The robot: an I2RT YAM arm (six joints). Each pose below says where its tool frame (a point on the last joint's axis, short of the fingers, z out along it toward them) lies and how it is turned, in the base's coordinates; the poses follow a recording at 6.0 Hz.
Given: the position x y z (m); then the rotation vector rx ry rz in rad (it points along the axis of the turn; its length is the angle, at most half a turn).
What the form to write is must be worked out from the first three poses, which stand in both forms.
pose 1, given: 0.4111 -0.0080 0.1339 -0.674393 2.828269 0.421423
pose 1, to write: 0.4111 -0.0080 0.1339 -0.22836 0.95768 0.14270 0.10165
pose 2, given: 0.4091 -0.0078 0.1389 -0.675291 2.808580 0.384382
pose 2, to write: 0.4091 -0.0078 0.1389 -0.23024 0.95757 0.13105 0.11351
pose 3, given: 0.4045 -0.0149 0.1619 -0.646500 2.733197 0.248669
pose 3, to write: 0.4045 -0.0149 0.1619 -0.22632 0.95682 0.08705 0.16030
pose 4, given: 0.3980 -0.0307 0.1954 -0.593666 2.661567 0.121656
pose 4, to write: 0.3980 -0.0307 0.1954 -0.21289 0.95444 0.04363 0.20450
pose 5, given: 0.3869 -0.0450 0.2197 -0.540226 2.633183 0.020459
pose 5, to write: 0.3869 -0.0450 0.2197 -0.19582 0.95449 0.00742 0.22481
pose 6, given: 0.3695 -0.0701 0.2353 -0.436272 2.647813 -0.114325
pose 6, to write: 0.3695 -0.0701 0.2353 -0.15823 0.96033 -0.04146 0.22586
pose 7, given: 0.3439 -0.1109 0.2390 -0.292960 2.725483 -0.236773
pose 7, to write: 0.3439 -0.1109 0.2390 -0.10446 0.97179 -0.08442 0.19387
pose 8, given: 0.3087 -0.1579 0.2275 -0.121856 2.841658 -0.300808
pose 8, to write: 0.3087 -0.1579 0.2275 -0.04218 0.98372 -0.10413 0.14027
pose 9, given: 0.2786 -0.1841 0.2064 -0.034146 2.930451 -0.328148
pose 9, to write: 0.2786 -0.1841 0.2064 -0.01153 0.98912 -0.11076 0.09617
